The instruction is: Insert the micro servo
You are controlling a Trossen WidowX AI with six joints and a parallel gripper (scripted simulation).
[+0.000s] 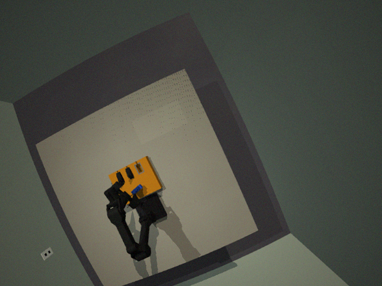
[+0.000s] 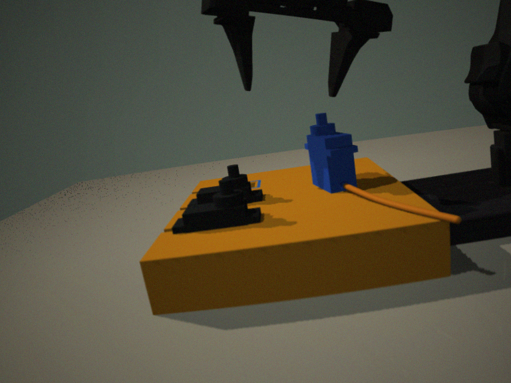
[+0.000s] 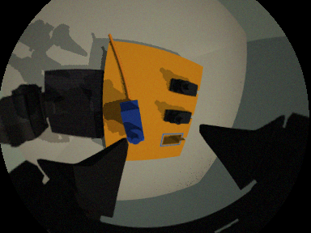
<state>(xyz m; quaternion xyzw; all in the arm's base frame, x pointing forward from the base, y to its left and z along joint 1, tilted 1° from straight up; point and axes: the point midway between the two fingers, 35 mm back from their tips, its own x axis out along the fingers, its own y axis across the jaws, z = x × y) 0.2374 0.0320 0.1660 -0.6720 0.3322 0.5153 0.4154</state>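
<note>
Right now the orange deck is 130 mm below my gripper tip, 20 mm behind it and 10 mm to the right of it.
</note>
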